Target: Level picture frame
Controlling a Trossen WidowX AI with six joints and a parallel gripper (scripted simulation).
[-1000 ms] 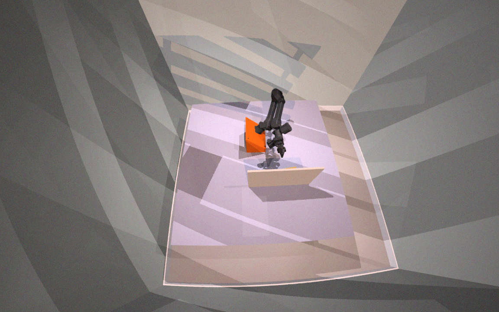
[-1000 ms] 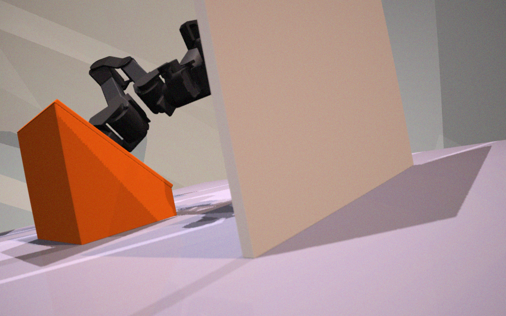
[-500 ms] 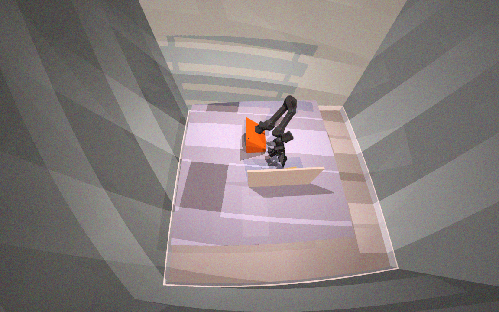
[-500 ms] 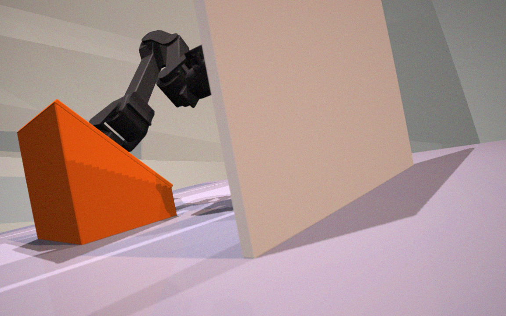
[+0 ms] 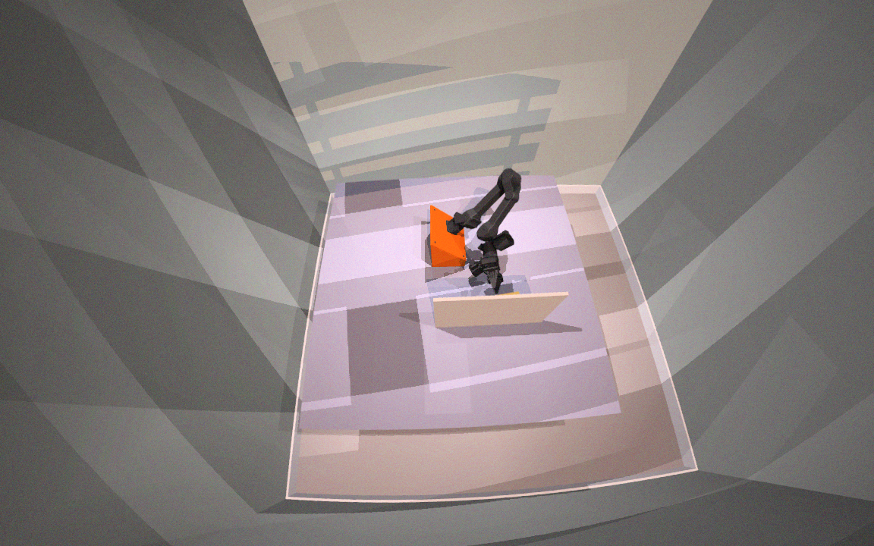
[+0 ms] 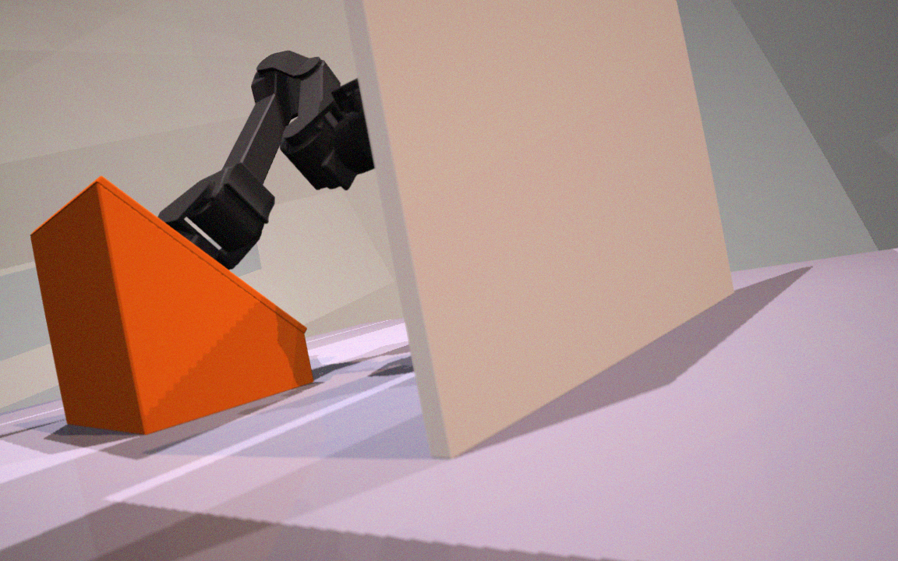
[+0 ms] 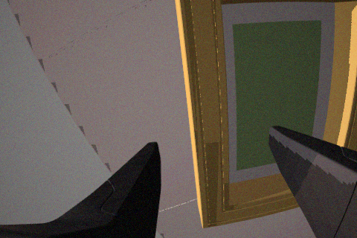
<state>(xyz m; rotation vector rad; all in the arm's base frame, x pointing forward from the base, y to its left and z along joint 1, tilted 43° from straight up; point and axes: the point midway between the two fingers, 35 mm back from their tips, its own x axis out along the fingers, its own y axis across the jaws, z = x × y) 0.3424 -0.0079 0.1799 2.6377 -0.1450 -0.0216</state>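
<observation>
Now: gripper tip 50 mm above the picture frame, 40 mm short of it and 20 mm to the right of it. The rest, counted from my gripper tip: pale wall board: 70 mm below, 50 mm ahead.
</observation>
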